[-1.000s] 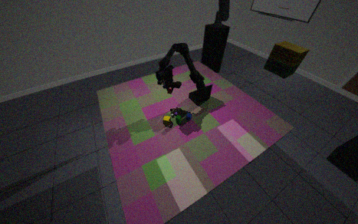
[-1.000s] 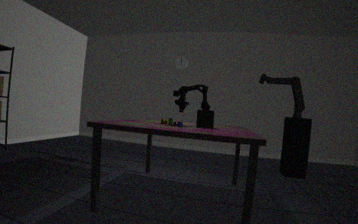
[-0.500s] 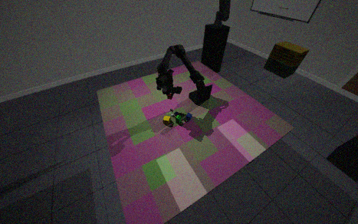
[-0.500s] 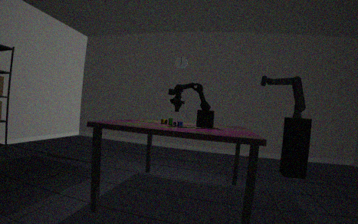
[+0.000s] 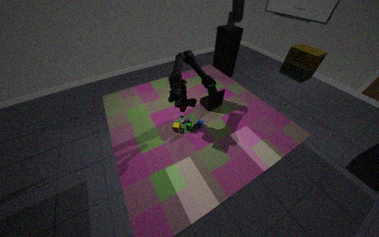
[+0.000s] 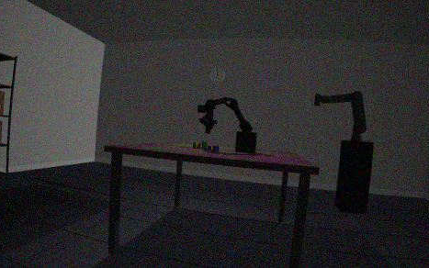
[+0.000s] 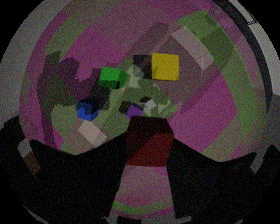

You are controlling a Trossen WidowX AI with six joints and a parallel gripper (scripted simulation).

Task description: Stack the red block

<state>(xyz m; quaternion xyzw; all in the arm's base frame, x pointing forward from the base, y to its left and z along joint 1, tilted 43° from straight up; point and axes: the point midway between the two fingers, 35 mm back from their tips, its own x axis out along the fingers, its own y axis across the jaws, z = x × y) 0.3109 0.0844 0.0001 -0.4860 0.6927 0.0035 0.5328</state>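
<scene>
Right now my gripper tip is 120 mm above the blue block, 100 mm past it and 90 mm to the right of it. From my gripper tip the other things lie so: red block 10 mm above; yellow block 110 mm below, 80 mm ahead, 40 mm to the left.
</scene>
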